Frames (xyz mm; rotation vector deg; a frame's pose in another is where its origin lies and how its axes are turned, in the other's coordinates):
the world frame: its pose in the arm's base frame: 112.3 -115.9 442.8 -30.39 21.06 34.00
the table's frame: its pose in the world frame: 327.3 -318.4 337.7 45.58 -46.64 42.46
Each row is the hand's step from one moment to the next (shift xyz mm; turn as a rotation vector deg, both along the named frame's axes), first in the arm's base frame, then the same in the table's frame.
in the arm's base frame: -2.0 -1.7 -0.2 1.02 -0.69 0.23
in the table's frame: -2.3 1.4 0.0 -0.14 -0.91 0.85
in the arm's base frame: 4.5 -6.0 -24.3 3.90 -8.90 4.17
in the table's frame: -12.2 -16.0 -15.5 -4.78 -3.10 8.91
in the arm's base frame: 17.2 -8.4 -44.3 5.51 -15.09 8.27
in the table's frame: -16.8 -36.6 -26.6 -8.08 -3.74 15.72
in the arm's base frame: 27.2 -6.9 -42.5 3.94 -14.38 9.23
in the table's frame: -11.2 -44.3 -22.5 -7.70 -1.81 15.65
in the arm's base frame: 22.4 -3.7 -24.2 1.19 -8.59 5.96
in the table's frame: -3.7 -31.2 -10.7 -4.86 0.14 9.33
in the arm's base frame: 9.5 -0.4 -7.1 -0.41 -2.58 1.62
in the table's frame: 0.6 -11.6 -2.5 -1.80 0.63 2.41
